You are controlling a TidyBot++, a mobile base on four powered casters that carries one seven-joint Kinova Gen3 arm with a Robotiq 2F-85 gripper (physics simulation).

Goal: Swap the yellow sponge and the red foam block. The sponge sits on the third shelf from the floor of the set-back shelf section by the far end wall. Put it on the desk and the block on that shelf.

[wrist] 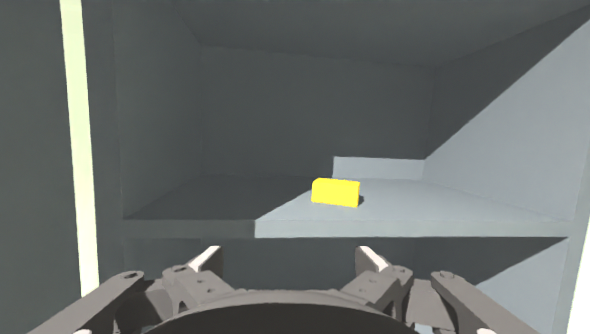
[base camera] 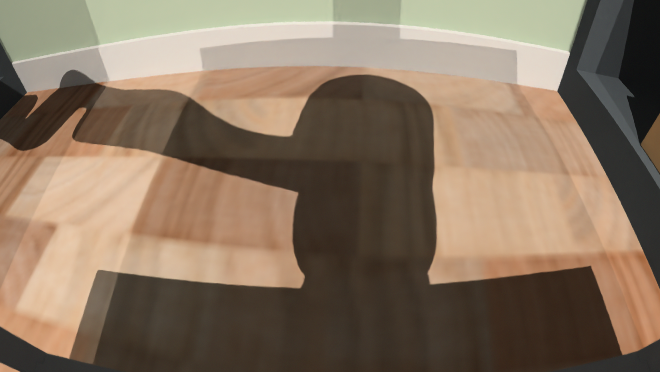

Observation:
In view: the gripper point(wrist: 289, 261) and a yellow sponge point(wrist: 340, 192).
The base camera view misses the yellow sponge: it is out of frame.

